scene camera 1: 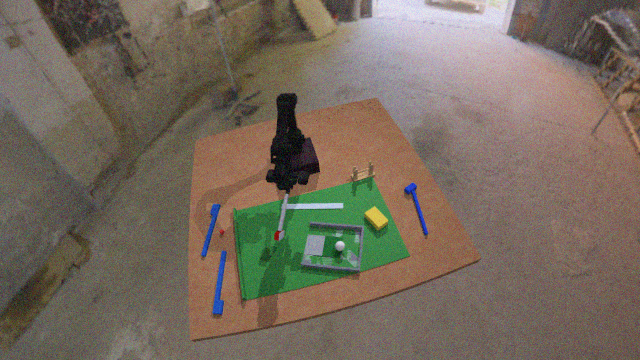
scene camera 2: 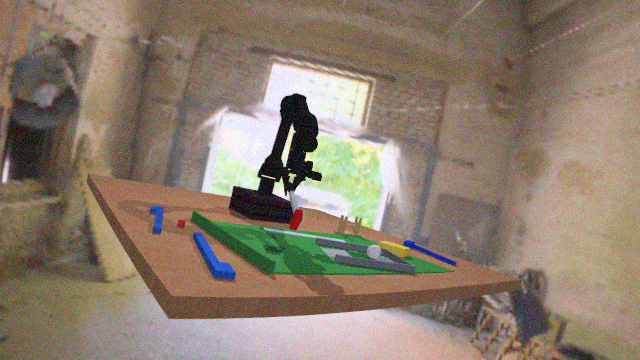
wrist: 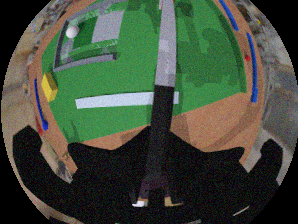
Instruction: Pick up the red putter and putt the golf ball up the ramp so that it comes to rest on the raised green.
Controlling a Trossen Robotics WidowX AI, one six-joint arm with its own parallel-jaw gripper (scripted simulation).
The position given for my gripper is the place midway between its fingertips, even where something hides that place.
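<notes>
With my gripper [scene camera 2: 287, 196], which appears again at my gripper [wrist: 155, 130], I am holding a red putter. I can see a white bar [wrist: 141, 98] as well.
</notes>
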